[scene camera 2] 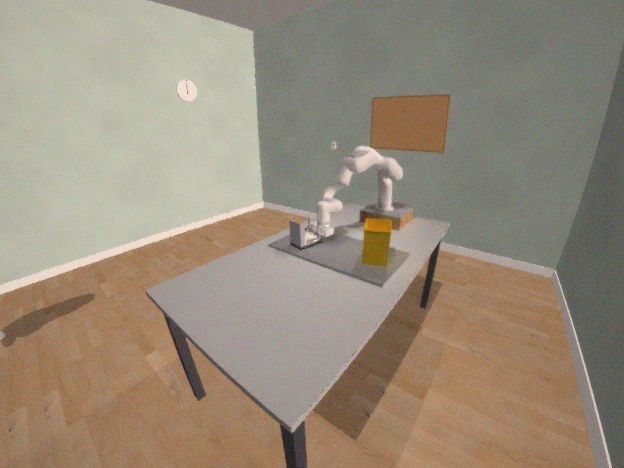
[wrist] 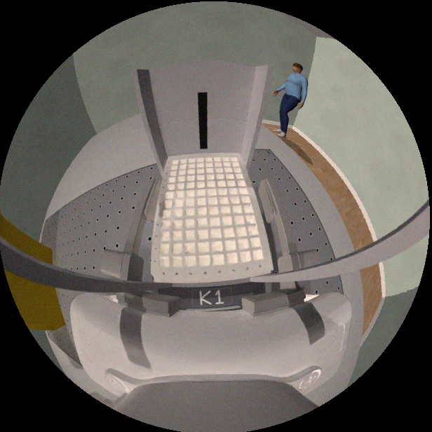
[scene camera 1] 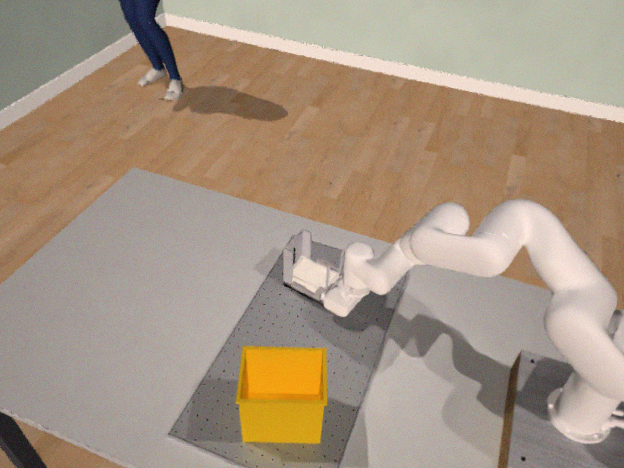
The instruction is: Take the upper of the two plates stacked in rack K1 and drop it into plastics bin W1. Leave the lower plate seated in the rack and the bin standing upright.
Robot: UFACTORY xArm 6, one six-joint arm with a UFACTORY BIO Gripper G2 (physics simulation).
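Frame: origin at the arm's base, x back, y down, z right, level; metres.
Seen in the pictures: hand, tool point: (scene camera 1: 311, 274); arm's base, link origin: (scene camera 2: 384, 208) (scene camera 1: 577, 415).
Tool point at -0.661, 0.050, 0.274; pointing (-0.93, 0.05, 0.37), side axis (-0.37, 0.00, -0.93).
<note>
Pixels of each thing's top centre, then the offset from my tool point to it, as dx, dy, dz. Level surfaces: height alone.
- upper plate, top centre: (scene camera 1: 313, 273) +0.005, -0.012, -0.006
- rack K1, top centre: (scene camera 1: 317, 249) (scene camera 2: 305, 219) +0.015, -0.113, -0.010
- yellow bin W1, top centre: (scene camera 1: 283, 373) (scene camera 2: 378, 224) +0.039, -0.145, -0.411
- dark perforated board, surface height: dy +0.034
- grey table, surface height: dy +0.048
The upper plate (scene camera 1: 313, 273) (wrist: 212, 220), pale with a grid of square wells, lies level in rack K1 (scene camera 1: 303, 244) (scene camera 2: 297, 233) (wrist: 225, 120), a grey holder with a tall slotted back wall. The lower plate is hidden beneath it. My gripper (scene camera 1: 317, 277) (scene camera 2: 312, 235) (wrist: 211, 200) is low at the rack, partly open, with one finger along each long side of the plate. The left pad is close to the plate's edge; a narrow dark gap shows at the right pad. The yellow bin W1 (scene camera 1: 282, 419) (scene camera 2: 376, 246) (wrist: 27, 300) stands upright.
Rack and bin stand on a dark perforated board (scene camera 1: 226, 372) (scene camera 2: 342, 269) (wrist: 100, 220) on the grey table (scene camera 1: 126, 302) (scene camera 2: 282, 322). The rack's front posts sweep close past the wrist camera. A person (scene camera 1: 148, 45) (wrist: 292, 95) stands beyond the table.
</note>
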